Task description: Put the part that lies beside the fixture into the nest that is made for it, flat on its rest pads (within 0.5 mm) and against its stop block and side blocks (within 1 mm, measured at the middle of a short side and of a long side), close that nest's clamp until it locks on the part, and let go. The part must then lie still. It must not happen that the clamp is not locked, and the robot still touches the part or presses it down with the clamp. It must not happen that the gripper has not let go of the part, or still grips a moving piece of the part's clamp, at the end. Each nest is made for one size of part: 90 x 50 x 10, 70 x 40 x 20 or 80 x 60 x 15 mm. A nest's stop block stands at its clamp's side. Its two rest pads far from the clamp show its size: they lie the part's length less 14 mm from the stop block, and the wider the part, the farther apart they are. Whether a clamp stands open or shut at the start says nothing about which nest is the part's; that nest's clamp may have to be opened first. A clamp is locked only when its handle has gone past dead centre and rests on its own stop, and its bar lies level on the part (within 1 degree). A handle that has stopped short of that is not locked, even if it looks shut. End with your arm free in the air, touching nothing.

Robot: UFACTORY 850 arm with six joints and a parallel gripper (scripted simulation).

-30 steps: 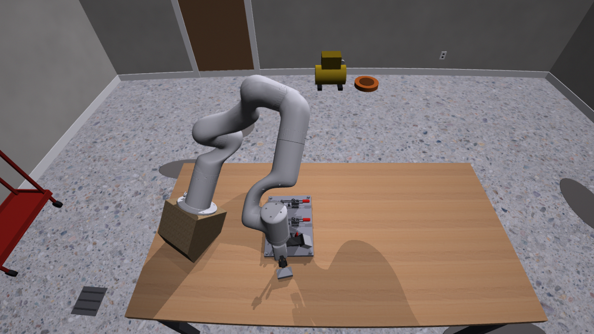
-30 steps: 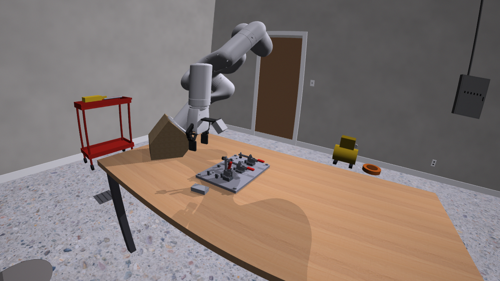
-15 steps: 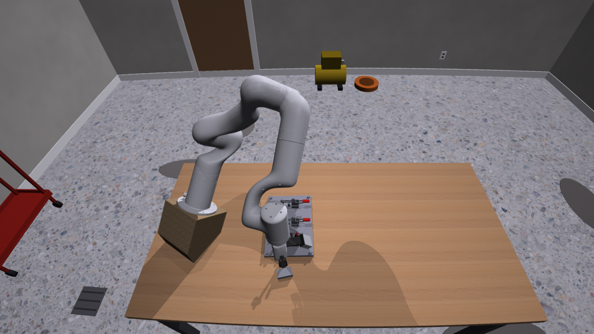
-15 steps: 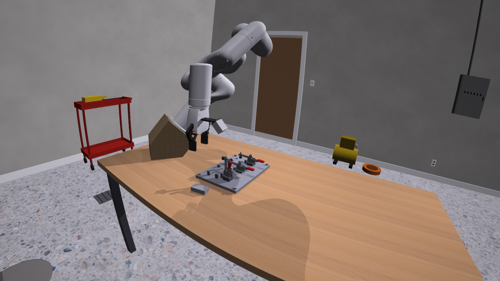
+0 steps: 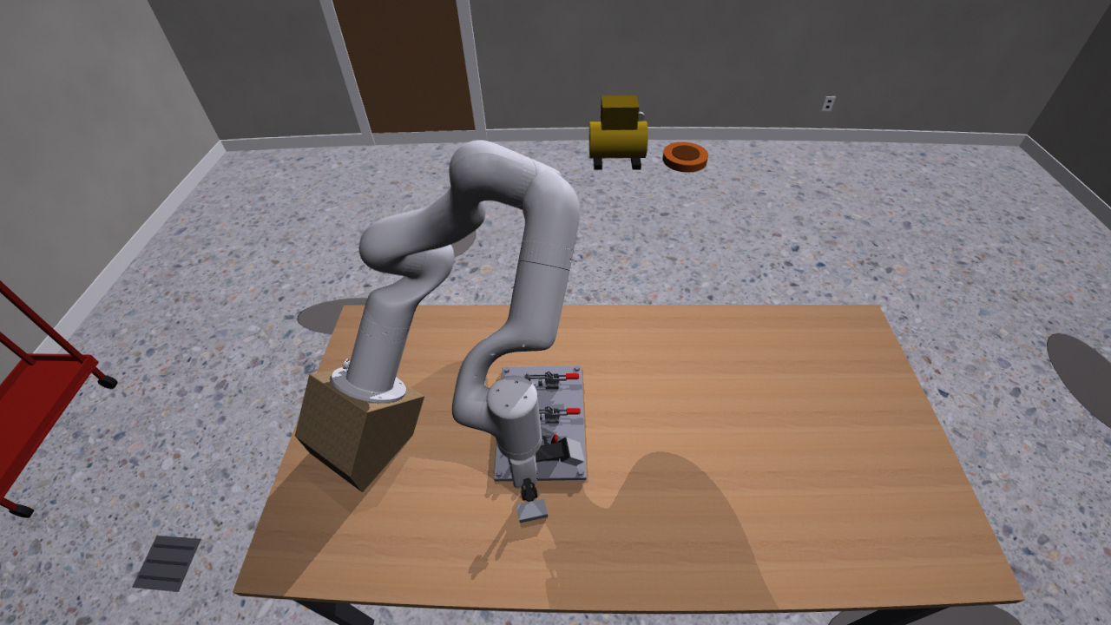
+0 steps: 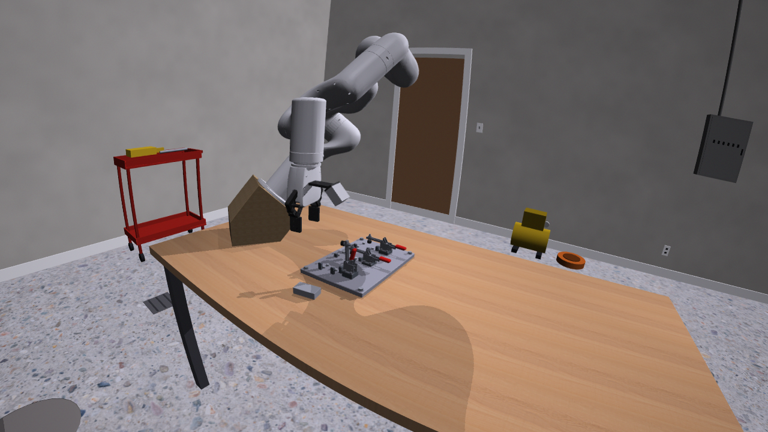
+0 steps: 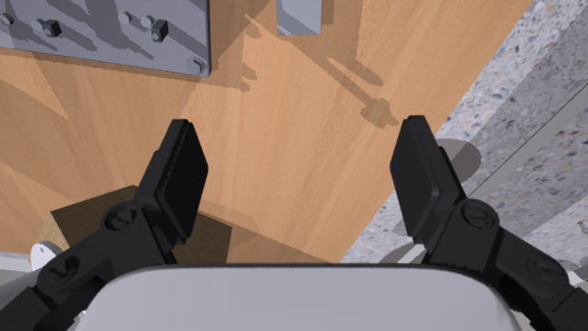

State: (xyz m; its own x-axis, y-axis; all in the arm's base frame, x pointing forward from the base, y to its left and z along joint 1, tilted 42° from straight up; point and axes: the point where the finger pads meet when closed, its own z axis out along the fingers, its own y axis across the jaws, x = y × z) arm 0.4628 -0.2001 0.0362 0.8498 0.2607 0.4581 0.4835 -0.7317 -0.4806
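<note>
My gripper is now 20 cm above the grey block part. The rest, counted from my hand: grey fixture plate (6 cm behind, 25 cm to the left, 21 cm below).
</note>
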